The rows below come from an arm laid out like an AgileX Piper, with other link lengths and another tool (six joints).
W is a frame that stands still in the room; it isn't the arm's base.
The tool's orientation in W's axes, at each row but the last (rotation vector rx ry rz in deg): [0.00, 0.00, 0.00]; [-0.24, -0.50, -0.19]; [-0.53, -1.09, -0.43]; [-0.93, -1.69, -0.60]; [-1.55, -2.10, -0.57]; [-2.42, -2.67, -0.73]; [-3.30, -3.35, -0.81]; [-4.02, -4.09, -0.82]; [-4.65, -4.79, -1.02]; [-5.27, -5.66, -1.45]
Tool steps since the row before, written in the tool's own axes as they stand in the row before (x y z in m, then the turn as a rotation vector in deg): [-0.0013, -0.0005, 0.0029, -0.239, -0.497, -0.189]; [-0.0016, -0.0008, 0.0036, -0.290, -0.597, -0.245]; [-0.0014, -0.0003, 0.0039, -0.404, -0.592, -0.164]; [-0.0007, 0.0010, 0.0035, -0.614, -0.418, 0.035]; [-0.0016, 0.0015, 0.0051, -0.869, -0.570, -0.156]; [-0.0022, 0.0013, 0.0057, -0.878, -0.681, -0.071]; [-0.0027, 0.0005, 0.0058, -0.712, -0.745, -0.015]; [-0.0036, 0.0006, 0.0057, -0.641, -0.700, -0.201]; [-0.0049, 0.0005, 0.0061, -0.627, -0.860, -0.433]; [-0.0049, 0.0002, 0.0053, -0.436, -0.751, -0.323]
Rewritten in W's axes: [-0.0013, -0.0005, 0.0029, -0.239, -0.497, -0.189]; [-0.0016, -0.0008, 0.0036, -0.290, -0.597, -0.245]; [-0.0015, -0.0003, 0.0039, -0.405, -0.590, -0.166]; [-0.0008, 0.0011, 0.0035, -0.619, -0.411, 0.024]; [-0.0018, 0.0017, 0.0050, -0.869, -0.566, -0.172]; [-0.0024, 0.0016, 0.0055, -0.883, -0.673, -0.083]; [-0.0030, 0.0009, 0.0056, -0.722, -0.736, -0.014]; [-0.0040, 0.0010, 0.0054, -0.637, -0.705, -0.197]; [-0.0054, 0.0011, 0.0056, -0.607, -0.883, -0.414]; [-0.0054, 0.0008, 0.0047, -0.425, -0.769, -0.296]
